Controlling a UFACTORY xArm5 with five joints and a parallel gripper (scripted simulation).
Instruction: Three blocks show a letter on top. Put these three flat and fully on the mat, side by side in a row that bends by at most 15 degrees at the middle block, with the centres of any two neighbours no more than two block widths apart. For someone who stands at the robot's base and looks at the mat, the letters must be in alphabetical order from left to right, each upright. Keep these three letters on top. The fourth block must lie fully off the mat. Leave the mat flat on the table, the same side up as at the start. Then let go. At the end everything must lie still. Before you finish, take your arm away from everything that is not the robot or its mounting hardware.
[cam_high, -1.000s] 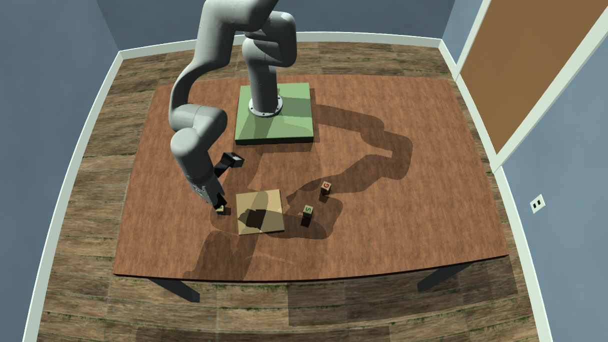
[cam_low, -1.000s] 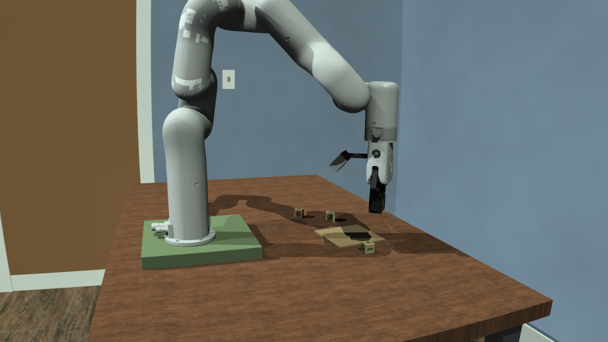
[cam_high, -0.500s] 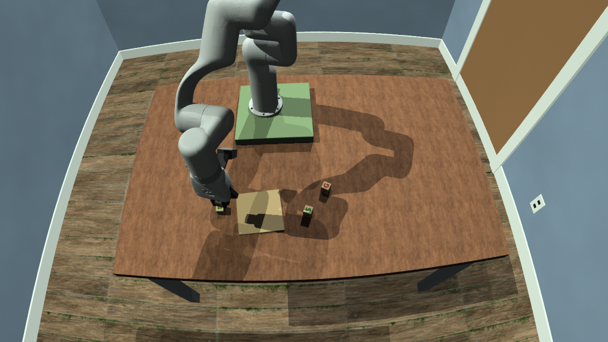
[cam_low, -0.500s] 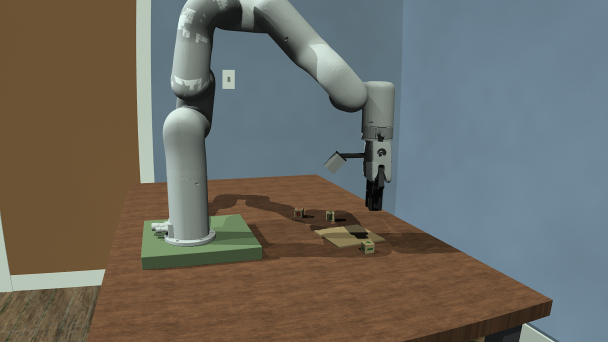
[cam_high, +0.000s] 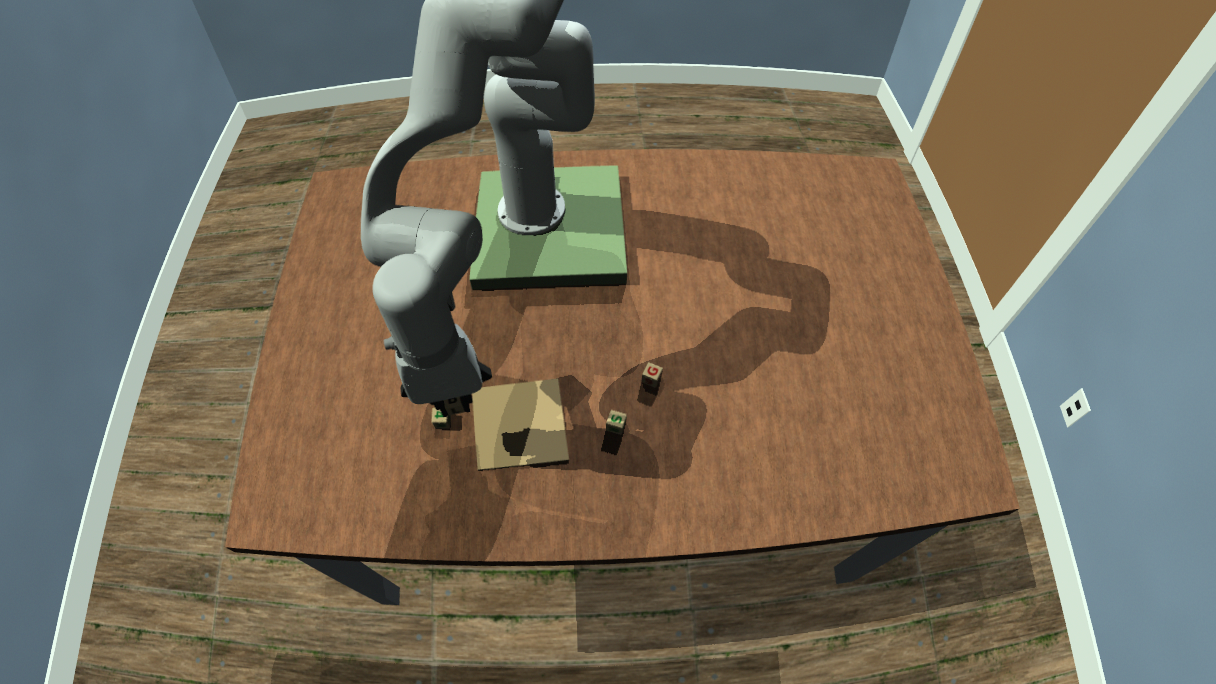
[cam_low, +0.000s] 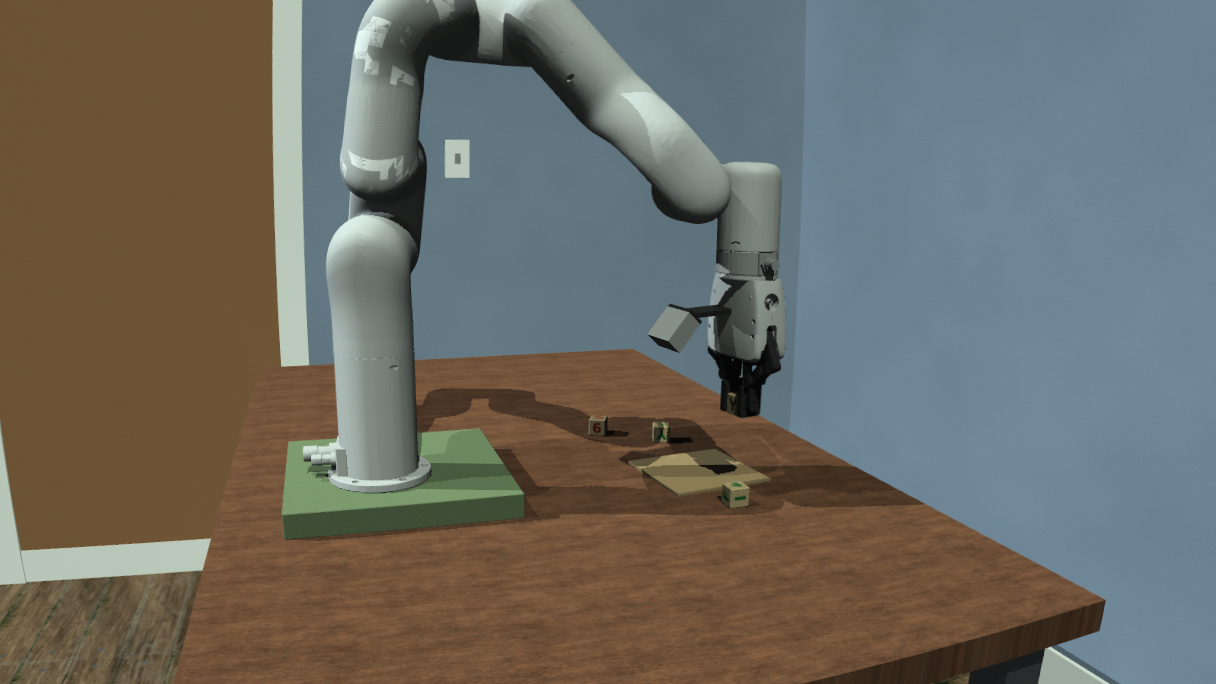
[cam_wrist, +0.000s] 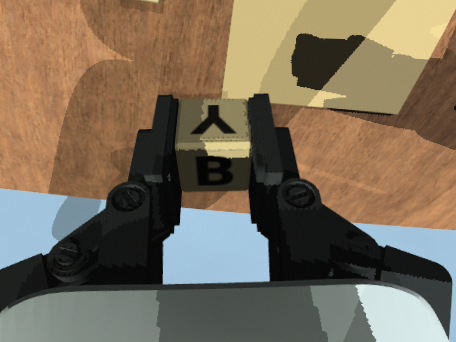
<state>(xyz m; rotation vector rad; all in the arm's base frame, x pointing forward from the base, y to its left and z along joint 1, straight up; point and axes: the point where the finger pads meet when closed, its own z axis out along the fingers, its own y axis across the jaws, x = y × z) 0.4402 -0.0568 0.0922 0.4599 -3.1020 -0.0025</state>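
Right now my hand is 20 mm past the tan mat, 80 mm to the right of it and 120 mm above it. From my hand the other things lie so: cream block: 20 mm behind, 40 mm to the right, 110 mm below.
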